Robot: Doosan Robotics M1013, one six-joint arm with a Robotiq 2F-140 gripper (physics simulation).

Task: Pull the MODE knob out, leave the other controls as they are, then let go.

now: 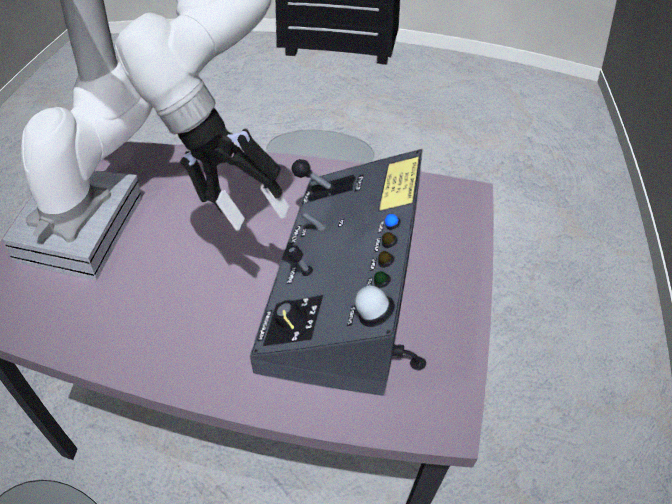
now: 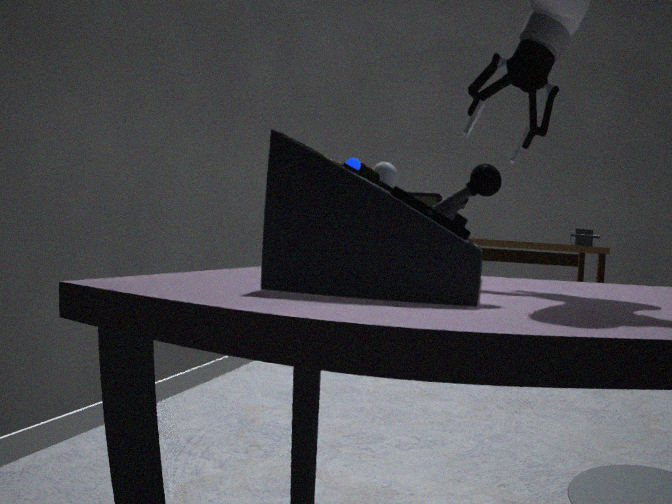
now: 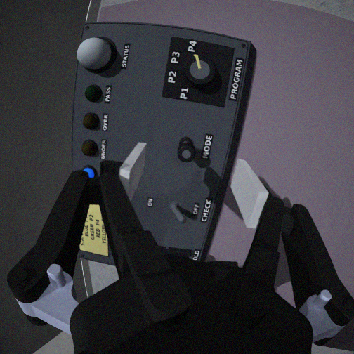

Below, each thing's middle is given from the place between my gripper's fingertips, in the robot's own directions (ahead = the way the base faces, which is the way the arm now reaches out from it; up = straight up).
Now: hand 8 cm short of the program dial (image 3: 198, 70), 9 cm to the left of it and 13 cm above it. Round my hand: ball-ended lever (image 2: 485, 180) 1 cm behind, 26 cm to the left, 11 cm below; then sloped grey control panel (image 2: 338, 230) 13 cm ahead, 10 cm to the left, 13 cm below.
